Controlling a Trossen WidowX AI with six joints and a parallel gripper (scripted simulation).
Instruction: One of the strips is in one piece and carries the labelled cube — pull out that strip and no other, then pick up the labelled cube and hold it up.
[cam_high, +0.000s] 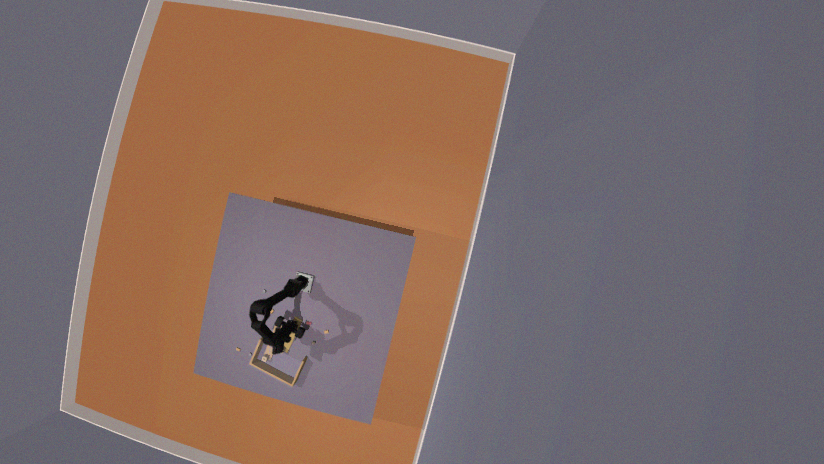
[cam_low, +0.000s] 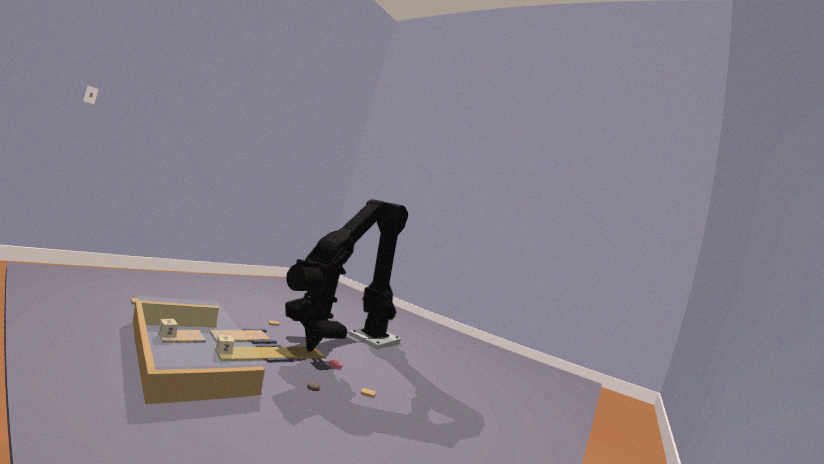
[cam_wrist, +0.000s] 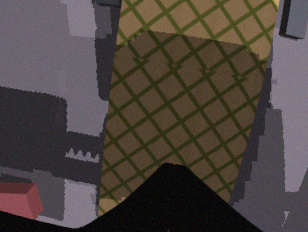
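Now: gripper tip 100 mm short of the lattice strip. From my gripper tip the other things lie so: brown lump 150 mm to the left, 80 mm ahead; pink piece 80 mm to the left, 30 mm behind.
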